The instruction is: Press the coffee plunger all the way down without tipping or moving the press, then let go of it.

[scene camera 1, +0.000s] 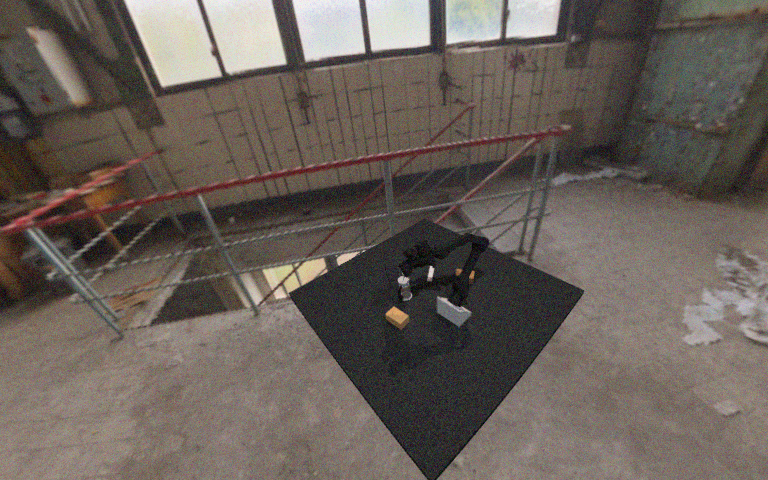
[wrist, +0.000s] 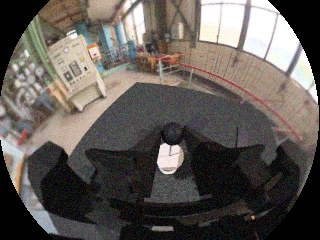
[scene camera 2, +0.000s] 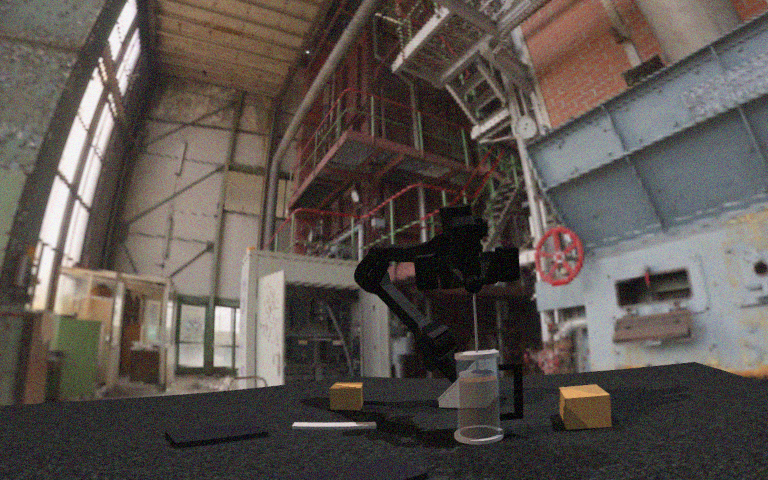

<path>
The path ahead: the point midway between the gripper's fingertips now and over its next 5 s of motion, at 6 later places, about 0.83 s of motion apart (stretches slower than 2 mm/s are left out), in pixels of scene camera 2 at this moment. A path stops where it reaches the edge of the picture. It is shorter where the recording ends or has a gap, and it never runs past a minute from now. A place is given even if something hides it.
My gripper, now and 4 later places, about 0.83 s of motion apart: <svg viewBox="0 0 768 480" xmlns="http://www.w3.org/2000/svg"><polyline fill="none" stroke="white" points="473,282 476,300 480,319 483,328 484,330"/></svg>
</path>
